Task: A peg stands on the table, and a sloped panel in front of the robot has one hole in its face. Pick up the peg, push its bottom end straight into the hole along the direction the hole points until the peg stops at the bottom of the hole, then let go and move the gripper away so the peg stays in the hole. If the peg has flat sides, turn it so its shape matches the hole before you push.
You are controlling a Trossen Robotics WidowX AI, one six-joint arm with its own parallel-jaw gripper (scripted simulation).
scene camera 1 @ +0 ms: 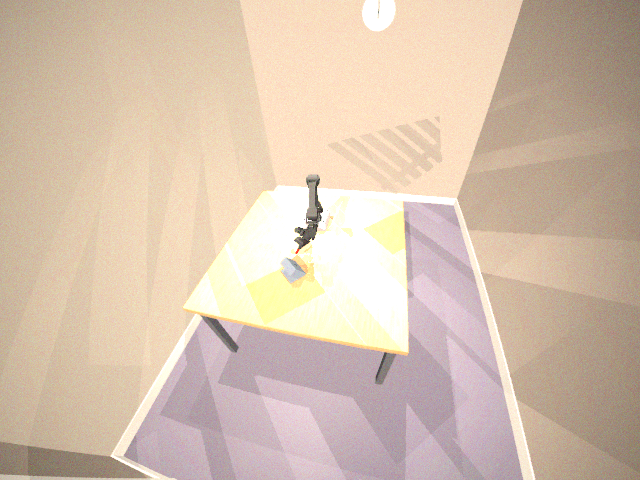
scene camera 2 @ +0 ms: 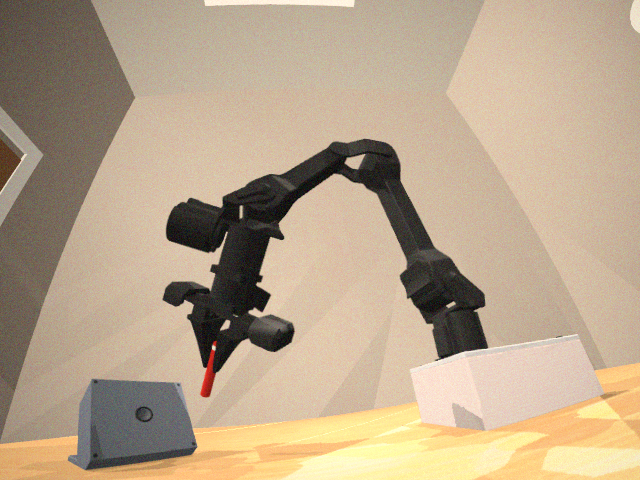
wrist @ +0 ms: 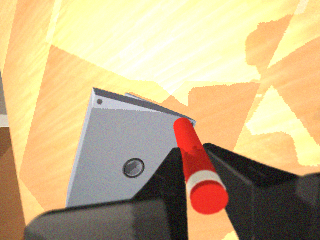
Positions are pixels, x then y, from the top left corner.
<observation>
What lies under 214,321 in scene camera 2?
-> My gripper.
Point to a red peg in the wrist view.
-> At 207,194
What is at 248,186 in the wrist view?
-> My gripper.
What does my gripper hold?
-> A red peg.
</observation>
